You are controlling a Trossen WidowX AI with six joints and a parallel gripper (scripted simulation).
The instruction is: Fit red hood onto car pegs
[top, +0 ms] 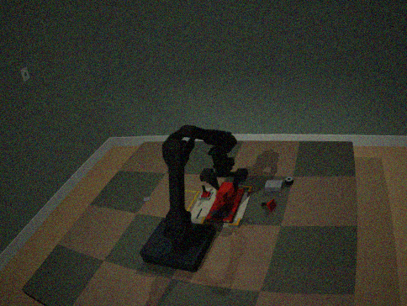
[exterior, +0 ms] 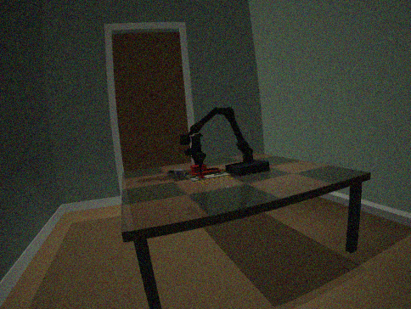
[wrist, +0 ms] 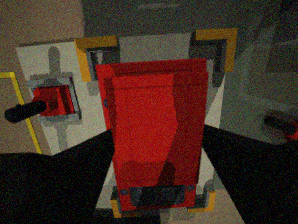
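Right now the red hood is right at my gripper tip. The rest, counted from my gripper tip: small dark wheel (11 cm ahead, 26 cm to the right, 4 cm below).
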